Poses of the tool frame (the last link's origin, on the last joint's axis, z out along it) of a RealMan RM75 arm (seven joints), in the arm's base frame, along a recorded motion.
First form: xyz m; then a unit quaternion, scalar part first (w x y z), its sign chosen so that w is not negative.
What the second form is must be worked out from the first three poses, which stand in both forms.
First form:
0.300 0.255 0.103 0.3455 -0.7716 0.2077 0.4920
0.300 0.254 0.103 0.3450 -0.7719 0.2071 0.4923
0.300 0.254 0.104 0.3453 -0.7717 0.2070 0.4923
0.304 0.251 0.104 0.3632 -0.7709 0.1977 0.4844
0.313 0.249 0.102 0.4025 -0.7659 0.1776 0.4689
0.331 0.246 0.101 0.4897 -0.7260 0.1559 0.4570
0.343 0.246 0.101 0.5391 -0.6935 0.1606 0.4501
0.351 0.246 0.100 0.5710 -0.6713 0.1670 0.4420
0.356 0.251 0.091 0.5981 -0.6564 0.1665 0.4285
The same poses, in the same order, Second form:
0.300 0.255 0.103 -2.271 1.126 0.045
0.300 0.254 0.103 -2.272 1.126 0.046
0.300 0.254 0.104 -2.270 1.126 0.048
0.304 0.251 0.104 -2.198 1.098 0.104
0.313 0.249 0.102 -2.054 1.038 0.209
0.331 0.246 0.101 -1.750 0.955 0.393
0.343 0.246 0.101 -1.593 0.923 0.450
0.351 0.246 0.100 -1.502 0.901 0.469
0.356 0.251 0.091 -1.443 0.866 0.471

